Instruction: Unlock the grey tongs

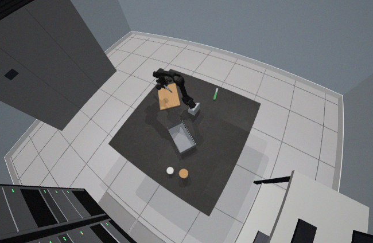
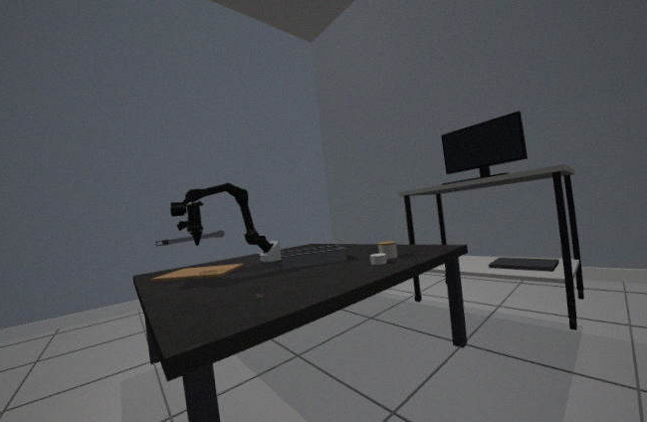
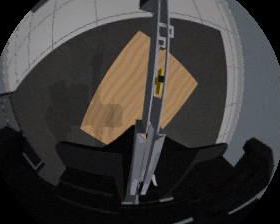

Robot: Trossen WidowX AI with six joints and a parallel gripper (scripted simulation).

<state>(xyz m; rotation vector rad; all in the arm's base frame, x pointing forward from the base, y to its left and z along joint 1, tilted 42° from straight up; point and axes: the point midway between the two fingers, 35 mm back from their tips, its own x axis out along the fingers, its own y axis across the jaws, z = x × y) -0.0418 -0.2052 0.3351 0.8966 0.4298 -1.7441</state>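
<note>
My gripper tip is now 140 mm above the wooden board. Also, from my gripper tip: yellow slider 20 mm behind, 50 mm to the right, 40 mm above; white puck 750 mm ahead, 460 mm to the left, 130 mm below; roasting tin 410 mm ahead, 400 mm to the left, 120 mm below.
</note>
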